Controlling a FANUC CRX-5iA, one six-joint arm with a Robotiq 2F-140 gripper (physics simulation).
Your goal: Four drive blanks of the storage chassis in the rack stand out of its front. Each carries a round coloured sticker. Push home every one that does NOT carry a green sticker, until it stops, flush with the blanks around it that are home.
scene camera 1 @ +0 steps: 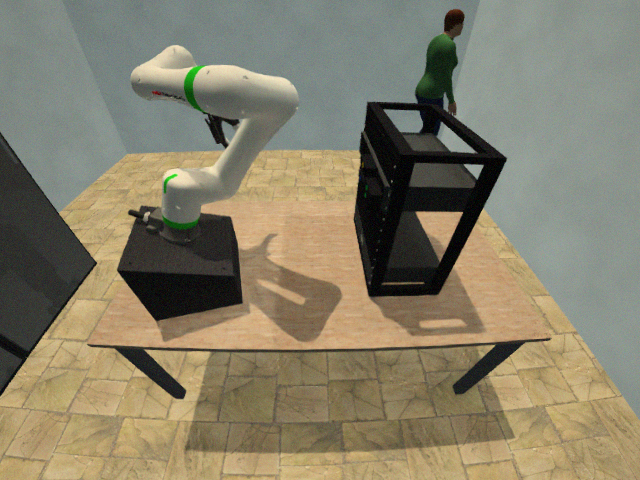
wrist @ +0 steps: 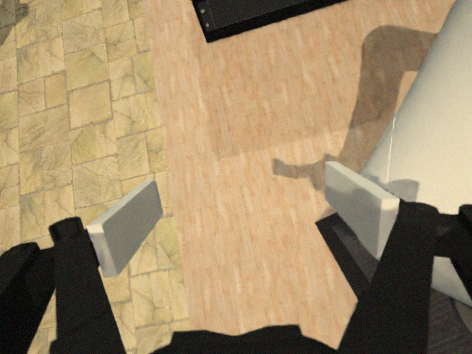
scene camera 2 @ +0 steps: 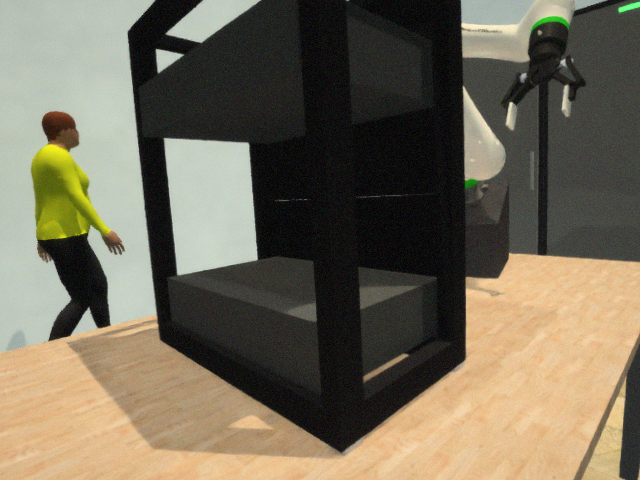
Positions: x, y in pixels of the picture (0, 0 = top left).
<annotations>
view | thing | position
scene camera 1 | black rack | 401, 173
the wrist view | gripper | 240, 189
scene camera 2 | black rack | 362, 105
</annotations>
